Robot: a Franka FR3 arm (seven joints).
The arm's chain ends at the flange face. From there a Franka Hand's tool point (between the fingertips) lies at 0.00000 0.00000 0.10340 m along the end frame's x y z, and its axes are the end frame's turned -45 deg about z.
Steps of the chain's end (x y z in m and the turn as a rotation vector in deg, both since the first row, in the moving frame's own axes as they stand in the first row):
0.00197, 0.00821, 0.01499, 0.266, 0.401, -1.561
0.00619, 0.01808, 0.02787, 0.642, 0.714, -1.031
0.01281, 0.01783, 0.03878, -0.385, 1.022, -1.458
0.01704, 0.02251, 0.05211, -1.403, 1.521, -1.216
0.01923, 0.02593, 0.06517, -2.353, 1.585, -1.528
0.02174, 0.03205, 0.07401, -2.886, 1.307, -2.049
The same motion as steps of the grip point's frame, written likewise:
-0.00356, 0.00736, 0.01499, -0.095, 0.472, -1.561
-0.00668, 0.01724, 0.02786, -0.051, 0.959, -1.031
-0.00271, 0.02345, 0.03876, -0.995, 0.450, -1.458
-0.00368, 0.03169, 0.05204, -2.068, 0.083, -1.216
-0.00565, 0.03697, 0.06504, -2.785, -0.543, -1.528
-0.00921, 0.04342, 0.07385, -2.965, -1.117, -2.049

